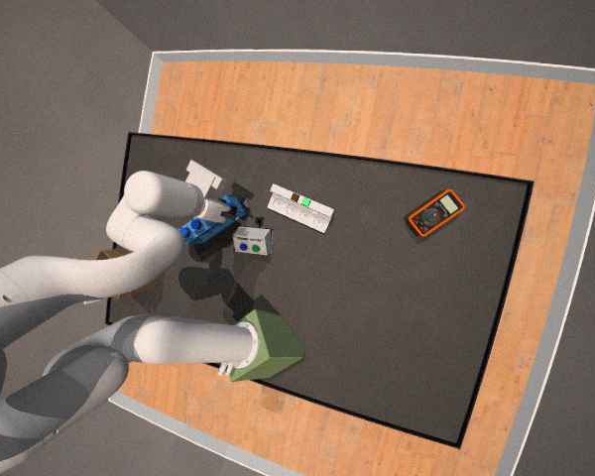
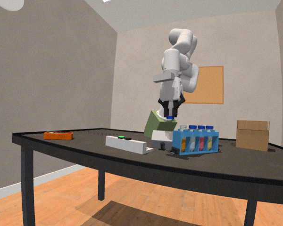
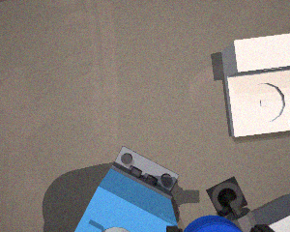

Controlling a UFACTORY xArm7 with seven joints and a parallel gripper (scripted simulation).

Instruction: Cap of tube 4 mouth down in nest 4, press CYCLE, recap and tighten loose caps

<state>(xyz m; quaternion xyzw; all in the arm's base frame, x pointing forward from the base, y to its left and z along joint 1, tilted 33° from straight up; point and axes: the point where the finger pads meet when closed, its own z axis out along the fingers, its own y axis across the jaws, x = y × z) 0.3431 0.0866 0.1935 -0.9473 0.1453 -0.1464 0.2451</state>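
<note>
Right now my hand is 60 mm to the right of the tube neck, 60 mm above it and 10 mm past it. From my hand the other things lie so: blue cycle key 120 mm behind, 110 mm below, 40 mm to the right; blue cap 20 mm below; key housing 120 mm below, 90 mm behind, 60 mm to the right.
</note>
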